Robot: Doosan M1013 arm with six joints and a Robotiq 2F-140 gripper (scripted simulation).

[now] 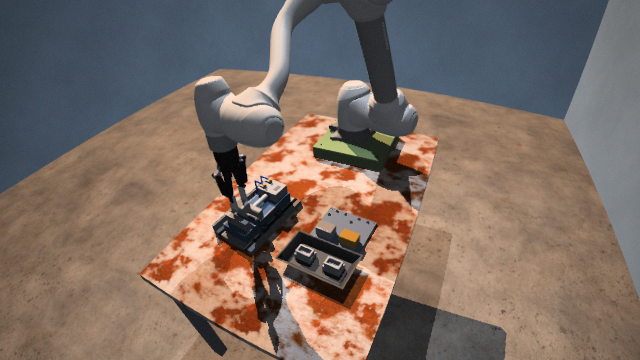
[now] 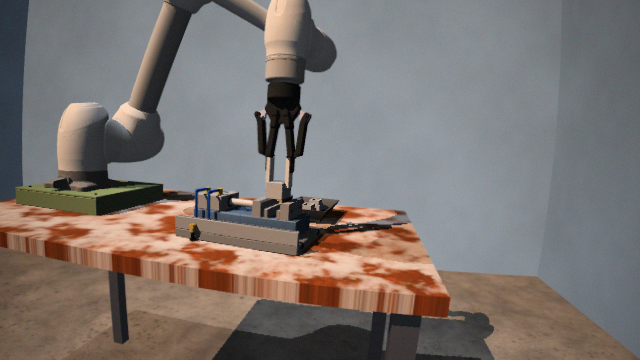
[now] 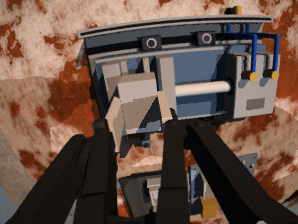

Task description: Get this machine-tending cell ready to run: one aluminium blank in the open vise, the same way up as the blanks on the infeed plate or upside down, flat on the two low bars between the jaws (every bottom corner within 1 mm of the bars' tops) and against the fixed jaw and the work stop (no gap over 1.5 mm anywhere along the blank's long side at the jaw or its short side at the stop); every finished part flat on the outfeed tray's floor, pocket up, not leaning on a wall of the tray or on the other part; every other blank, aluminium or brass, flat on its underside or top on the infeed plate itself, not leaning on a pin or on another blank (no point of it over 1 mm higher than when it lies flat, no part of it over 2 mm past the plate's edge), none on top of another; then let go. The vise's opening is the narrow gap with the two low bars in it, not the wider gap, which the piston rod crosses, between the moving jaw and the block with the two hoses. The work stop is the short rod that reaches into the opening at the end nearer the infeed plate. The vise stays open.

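Now: the piston rod 9 cm behind my hand, 8 cm below it and 1 cm to the left of it. Also, from my hand: infeed plate 32 cm to the left, 16 cm below, 14 cm behind; then vise 12 cm below, 7 cm behind, 1 cm to the left; then aluminium blank 27 cm to the left, 13 cm below, 10 cm behind.
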